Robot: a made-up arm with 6 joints.
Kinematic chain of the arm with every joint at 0, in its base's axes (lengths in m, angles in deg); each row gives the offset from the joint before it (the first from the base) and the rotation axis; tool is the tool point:
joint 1: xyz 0 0 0.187 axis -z
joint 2: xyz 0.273 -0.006 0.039 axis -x
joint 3: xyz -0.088 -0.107 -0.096 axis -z
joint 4: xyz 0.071 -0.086 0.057 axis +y
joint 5: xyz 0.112 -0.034 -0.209 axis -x
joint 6: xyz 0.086 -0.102 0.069 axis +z
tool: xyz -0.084 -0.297 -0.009
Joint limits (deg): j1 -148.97..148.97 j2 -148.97..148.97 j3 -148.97..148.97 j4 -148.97..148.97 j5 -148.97..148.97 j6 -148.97..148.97
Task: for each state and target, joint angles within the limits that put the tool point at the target. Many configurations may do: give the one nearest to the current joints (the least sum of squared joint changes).
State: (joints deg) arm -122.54 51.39 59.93 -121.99 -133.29 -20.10
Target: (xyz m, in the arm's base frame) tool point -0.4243 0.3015 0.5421
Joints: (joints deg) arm -130.01 64.17 31.85 -148.97 -148.97 -44.35
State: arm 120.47 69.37 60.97 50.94 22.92 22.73
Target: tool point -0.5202 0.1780 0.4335
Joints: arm 98.66 45.60 60.84 60.50 28.33 25.18
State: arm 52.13 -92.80 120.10 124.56 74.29 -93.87
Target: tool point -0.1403 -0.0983 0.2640
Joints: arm 86.93 -93.74 80.58 115.92 95.67 -109.56
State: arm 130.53 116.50 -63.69 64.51 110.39 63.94
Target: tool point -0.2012 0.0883 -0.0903
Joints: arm 140.00 88.76 -89.53 37.37 116.16 50.20
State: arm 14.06 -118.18 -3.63 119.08 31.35 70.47
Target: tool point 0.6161 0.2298 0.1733
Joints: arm 44.64 -125.14 -15.24 105.14 45.38 62.69
